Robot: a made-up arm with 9 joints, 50 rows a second.
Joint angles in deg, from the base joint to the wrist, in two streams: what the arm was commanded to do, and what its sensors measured. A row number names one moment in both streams.
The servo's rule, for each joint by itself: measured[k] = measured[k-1] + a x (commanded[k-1-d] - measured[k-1]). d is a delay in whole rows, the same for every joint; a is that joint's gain. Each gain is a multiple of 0.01, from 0.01 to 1. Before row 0 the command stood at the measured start. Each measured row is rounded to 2 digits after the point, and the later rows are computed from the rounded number. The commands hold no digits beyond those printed.
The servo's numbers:
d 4
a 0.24 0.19 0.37 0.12 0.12 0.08 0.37 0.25 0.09
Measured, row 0:
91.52 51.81 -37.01 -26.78 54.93 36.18 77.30 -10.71 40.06
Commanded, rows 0 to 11:
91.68 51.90 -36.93 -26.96 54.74 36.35 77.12 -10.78 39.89
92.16 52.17 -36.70 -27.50 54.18 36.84 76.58 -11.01 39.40
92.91 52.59 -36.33 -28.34 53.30 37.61 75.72 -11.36 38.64
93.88 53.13 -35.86 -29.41 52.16 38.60 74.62 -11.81 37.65
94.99 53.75 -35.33 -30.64 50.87 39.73 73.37 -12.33 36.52
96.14 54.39 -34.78 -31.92 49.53 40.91 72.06 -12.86 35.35
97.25 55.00 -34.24 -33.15 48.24 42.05 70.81 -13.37 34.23
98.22 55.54 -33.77 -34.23 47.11 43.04 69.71 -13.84 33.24
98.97 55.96 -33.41 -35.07 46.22 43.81 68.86 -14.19 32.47
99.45 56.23 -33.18 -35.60 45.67 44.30 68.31 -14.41 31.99
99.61 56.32 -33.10 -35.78 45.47 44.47 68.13 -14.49 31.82
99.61 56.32 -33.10 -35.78 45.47 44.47 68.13 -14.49 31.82
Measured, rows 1 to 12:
91.52 51.81 -37.01 -26.78 54.93 36.18 77.30 -10.71 40.06
91.52 51.81 -37.01 -26.78 54.93 36.18 77.30 -10.71 40.06
91.52 51.81 -37.01 -26.78 54.93 36.18 77.30 -10.71 40.06
91.52 51.81 -37.01 -26.78 54.93 36.18 77.30 -10.71 40.06
91.56 51.83 -36.98 -26.80 54.91 36.19 77.23 -10.73 40.04
91.70 51.89 -36.88 -26.88 54.82 36.24 76.99 -10.80 39.98
91.99 52.02 -36.68 -27.06 54.64 36.35 76.52 -10.94 39.86
92.44 52.23 -36.38 -27.34 54.34 36.53 75.82 -11.16 39.66
93.05 52.52 -35.99 -27.74 53.92 36.79 74.91 -11.45 39.38
93.79 52.88 -35.54 -28.24 53.39 37.12 73.86 -11.80 39.02
94.62 53.28 -35.06 -28.83 52.77 37.51 72.73 -12.19 38.59
95.48 53.71 -34.58 -29.48 52.09 37.95 71.61 -12.60 38.11

